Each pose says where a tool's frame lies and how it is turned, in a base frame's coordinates. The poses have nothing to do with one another.
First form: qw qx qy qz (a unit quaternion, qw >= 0); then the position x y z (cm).
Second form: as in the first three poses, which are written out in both.
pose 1, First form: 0.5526 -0.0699 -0.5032 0.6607 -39.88 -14.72 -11.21
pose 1, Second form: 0.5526 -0.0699 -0.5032 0.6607 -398.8 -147.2 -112.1
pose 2, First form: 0.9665 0.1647 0.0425 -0.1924 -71.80 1.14 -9.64
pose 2, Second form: 0.9665 0.1647 0.0425 -0.1924 -718.0 11.4 -96.4
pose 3, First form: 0.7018 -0.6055 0.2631 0.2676 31.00 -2.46 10.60
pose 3, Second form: 0.7018 -0.6055 0.2631 0.2676 310.0 -24.6 106.0
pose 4, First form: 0.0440 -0.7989 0.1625 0.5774 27.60 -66.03 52.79
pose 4, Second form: 0.0440 -0.7989 0.1625 0.5774 276.0 -660.3 527.9
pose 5, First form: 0.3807 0.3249 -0.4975 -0.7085 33.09 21.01 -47.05
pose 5, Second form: 0.3807 0.3249 -0.4975 -0.7085 330.9 210.1 -470.5
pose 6, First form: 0.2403 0.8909 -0.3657 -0.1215 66.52 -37.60 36.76
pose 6, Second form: 0.2403 0.8909 -0.3657 -0.1215 665.2 -376.0 367.6
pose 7, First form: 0.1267 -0.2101 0.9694 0.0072 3.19 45.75 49.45
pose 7, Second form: 0.1267 -0.2101 0.9694 0.0072 31.9 457.5 494.5
